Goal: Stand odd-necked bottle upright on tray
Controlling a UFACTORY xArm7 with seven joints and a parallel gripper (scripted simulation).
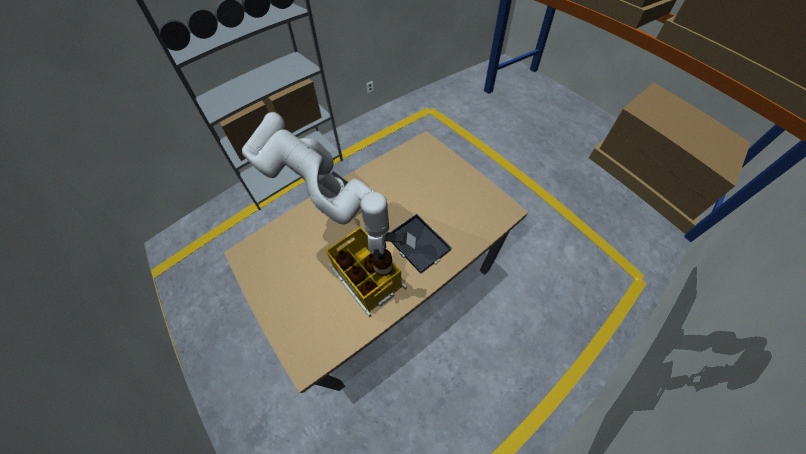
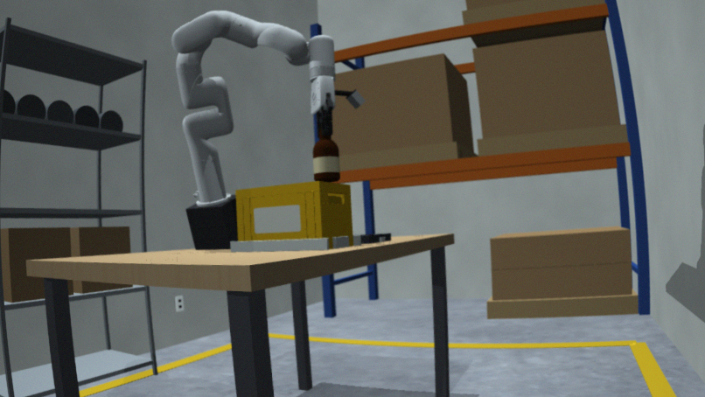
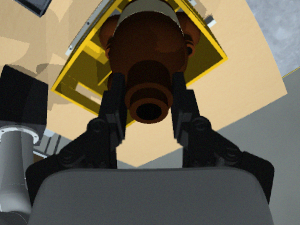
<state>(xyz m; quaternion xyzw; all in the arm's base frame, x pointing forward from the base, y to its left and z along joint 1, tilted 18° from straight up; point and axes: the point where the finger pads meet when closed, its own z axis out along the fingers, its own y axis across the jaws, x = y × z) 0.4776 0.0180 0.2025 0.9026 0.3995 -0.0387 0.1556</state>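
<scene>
Now: the bottle 7 cm below my hand. The rest, counted from my hand: tray (32 cm below, 25 cm to the left, 8 cm behind); crate (25 cm below, 9 cm behind, 5 cm to the right).
</scene>
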